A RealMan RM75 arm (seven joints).
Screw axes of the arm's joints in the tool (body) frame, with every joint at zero. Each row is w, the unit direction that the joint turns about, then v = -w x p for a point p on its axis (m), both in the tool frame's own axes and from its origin. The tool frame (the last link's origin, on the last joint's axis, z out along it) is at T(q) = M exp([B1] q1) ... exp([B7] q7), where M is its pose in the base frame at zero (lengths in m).
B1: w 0 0 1 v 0 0 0
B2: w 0 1 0 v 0.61 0 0
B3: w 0 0 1 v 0 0 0
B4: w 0 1 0 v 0.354 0 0
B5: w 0 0 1 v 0 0 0
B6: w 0 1 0 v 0.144 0 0
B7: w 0 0 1 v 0 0 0
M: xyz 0 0 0.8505 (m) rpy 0 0 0 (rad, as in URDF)
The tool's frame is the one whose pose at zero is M.
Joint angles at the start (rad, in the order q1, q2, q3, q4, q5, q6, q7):
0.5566 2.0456 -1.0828 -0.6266 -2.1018 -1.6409 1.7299
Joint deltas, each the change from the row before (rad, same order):
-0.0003 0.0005 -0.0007 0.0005 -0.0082 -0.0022 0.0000
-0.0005 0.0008 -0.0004 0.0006 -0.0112 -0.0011 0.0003
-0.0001 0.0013 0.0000 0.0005 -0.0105 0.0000 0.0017
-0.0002 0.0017 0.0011 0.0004 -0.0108 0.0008 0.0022
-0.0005 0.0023 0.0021 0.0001 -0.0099 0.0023 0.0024
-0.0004 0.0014 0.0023 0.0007 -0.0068 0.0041 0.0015
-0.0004 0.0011 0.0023 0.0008 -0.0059 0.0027 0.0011
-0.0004 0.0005 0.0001 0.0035 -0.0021 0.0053 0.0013
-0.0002 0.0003 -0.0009 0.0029 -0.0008 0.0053 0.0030
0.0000 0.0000 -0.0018 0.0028 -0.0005 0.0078 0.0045
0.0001 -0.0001 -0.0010 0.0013 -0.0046 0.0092 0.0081
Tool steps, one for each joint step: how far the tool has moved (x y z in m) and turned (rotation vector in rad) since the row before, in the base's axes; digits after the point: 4 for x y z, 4 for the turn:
0.0009 -0.0011 -0.0004 -0.0067 -0.0061 0.0009
0.0014 -0.0013 -0.0005 -0.0071 -0.0089 0.0005
0.0011 -0.0010 -0.0007 -0.0060 -0.0083 -0.0008
0.0011 -0.0009 -0.0007 -0.0048 -0.0082 -0.0018
0.0010 -0.0007 -0.0009 -0.0025 -0.0072 -0.0028
0.0010 -0.0001 -0.0006 0.0009 -0.0057 -0.0029
0.0008 -0.0002 -0.0004 0.0002 -0.0045 -0.0026
0.0009 -0.0002 -0.0007 0.0013 -0.0034 -0.0045
0.0007 0.0000 -0.0007 0.0013 -0.0032 -0.0052
0.0008 0.0003 -0.0007 0.0030 -0.0050 -0.0062
0.0013 0.0006 -0.0005 0.0034 -0.0097 -0.0083

